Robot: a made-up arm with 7 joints. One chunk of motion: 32 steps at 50 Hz.
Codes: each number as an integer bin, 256 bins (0 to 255) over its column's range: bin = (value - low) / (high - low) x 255, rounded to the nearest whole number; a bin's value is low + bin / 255 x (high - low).
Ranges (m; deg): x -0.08..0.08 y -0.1..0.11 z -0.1..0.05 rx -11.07..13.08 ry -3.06..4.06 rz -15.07..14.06
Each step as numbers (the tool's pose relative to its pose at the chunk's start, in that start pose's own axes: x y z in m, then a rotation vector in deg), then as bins.
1 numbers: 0.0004 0.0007 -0.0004 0.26 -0.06 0.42
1 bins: 128 122 169 120 107 136
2 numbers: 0.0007 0.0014 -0.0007 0.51 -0.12 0.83
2 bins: 129 123 169 122 105 139
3 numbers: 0.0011 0.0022 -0.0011 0.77 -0.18 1.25
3 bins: 129 124 168 125 103 143
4 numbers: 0.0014 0.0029 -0.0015 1.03 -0.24 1.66
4 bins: 130 125 167 128 101 146
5 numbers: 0.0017 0.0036 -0.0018 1.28 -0.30 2.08
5 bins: 130 126 167 130 99 150
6 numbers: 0.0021 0.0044 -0.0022 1.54 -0.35 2.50
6 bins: 131 127 166 133 97 154
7 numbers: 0.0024 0.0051 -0.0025 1.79 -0.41 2.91
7 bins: 131 128 166 136 95 157
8 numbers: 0.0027 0.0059 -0.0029 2.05 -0.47 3.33
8 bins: 132 129 165 139 93 161
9 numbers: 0.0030 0.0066 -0.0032 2.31 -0.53 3.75
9 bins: 132 129 165 141 91 165
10 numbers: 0.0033 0.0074 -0.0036 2.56 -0.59 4.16
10 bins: 133 130 164 144 88 168
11 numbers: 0.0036 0.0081 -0.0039 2.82 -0.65 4.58
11 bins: 133 131 163 147 86 172
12 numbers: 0.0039 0.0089 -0.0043 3.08 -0.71 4.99
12 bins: 134 132 163 149 84 176
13 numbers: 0.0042 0.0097 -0.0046 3.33 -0.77 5.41
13 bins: 134 133 162 152 82 179
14 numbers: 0.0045 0.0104 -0.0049 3.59 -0.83 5.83
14 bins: 135 134 162 155 80 183
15 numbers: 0.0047 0.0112 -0.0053 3.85 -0.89 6.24
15 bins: 135 135 161 158 78 187
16 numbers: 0.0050 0.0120 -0.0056 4.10 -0.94 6.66
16 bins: 135 136 160 160 76 190
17 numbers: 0.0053 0.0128 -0.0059 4.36 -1.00 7.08
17 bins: 136 137 160 163 74 194
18 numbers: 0.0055 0.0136 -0.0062 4.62 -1.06 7.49
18 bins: 136 138 159 166 72 197
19 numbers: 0.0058 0.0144 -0.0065 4.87 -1.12 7.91
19 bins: 137 139 159 168 69 201
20 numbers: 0.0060 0.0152 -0.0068 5.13 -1.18 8.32
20 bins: 137 140 158 171 67 205
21 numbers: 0.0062 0.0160 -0.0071 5.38 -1.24 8.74
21 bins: 137 141 158 174 65 208
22 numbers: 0.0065 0.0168 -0.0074 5.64 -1.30 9.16
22 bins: 138 142 157 176 63 212
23 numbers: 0.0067 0.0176 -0.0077 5.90 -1.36 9.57
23 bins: 138 143 157 179 61 216
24 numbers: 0.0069 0.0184 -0.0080 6.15 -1.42 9.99
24 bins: 138 144 156 182 59 219
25 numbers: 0.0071 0.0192 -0.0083 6.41 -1.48 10.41
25 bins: 139 145 156 185 57 223
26 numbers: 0.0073 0.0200 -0.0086 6.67 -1.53 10.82
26 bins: 139 146 155 187 55 227
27 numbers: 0.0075 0.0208 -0.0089 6.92 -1.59 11.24
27 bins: 139 147 155 190 53 230
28 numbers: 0.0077 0.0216 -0.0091 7.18 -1.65 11.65
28 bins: 140 148 155 193 50 234
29 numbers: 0.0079 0.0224 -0.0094 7.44 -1.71 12.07
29 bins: 140 149 154 195 48 238
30 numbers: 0.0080 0.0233 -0.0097 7.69 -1.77 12.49
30 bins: 140 150 154 198 46 241
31 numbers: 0.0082 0.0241 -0.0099 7.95 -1.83 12.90
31 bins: 141 151 153 201 44 245
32 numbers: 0.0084 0.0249 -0.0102 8.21 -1.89 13.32
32 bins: 141 152 153 204 42 249
